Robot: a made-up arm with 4 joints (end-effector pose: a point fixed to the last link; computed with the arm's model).
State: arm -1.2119 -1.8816 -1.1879 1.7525
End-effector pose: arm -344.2 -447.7 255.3 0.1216 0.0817 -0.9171 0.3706
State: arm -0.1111 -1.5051 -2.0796 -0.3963
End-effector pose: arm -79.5 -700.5 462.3 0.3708 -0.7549 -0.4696 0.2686
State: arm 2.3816 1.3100 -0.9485 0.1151
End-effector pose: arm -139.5 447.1 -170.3 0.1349 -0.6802 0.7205 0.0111
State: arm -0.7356 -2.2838 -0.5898 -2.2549
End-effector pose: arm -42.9 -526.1 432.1 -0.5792 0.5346 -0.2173 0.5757
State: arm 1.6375 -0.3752 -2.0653 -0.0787
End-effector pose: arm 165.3 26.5 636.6 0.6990 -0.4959 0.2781 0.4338
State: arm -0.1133 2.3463 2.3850 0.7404
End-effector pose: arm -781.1 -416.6 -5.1 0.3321 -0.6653 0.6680 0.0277
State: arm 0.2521 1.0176 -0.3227 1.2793
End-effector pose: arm 435.0 -354.1 -238.4 -0.8731 -0.2712 0.0301 0.4040
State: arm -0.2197 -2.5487 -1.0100 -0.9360
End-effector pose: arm 226.5 -661.4 275.0 -0.8204 0.4274 0.3307 0.1868
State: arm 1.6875 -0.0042 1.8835 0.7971
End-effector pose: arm 125.4 -657.4 -241.8 -0.7073 0.3251 0.6151 0.1251
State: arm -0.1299 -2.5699 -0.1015 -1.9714
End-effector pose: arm 210.5 -416.1 592.9 -0.7592 0.0980 -0.0268 0.6429
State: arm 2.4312 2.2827 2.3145 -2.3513
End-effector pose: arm 903.5 84.2 -1.8 0.5876 -0.2033 0.1427 0.7701
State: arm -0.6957 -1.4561 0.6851 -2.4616
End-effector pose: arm 179.2 250.4 363.7 -0.9200 0.0205 0.0307 0.3902
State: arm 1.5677 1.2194 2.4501 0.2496
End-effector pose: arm 213.8 -735.0 -157.5 -0.7485 0.4291 -0.1330 0.4877
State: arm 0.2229 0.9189 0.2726 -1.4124
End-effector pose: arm 233.6 -442.9 -498.2 0.2345 0.0801 -0.0173 0.9686
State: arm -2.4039 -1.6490 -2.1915 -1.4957
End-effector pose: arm -394.4 620.2 437.3 0.6621 0.7463 0.0239 0.0638
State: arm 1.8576 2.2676 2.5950 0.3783
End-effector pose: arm 598.5 -571.7 -124.4 -0.6086 0.1283 -0.4142 0.6645
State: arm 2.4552 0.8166 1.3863 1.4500
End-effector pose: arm 690.6 143.0 -417.7 0.8062 0.4518 -0.3739 0.0777
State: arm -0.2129 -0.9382 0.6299 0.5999
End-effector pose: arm 3.1 408.5 -84.4 0.1828 0.2043 0.1146 0.9548
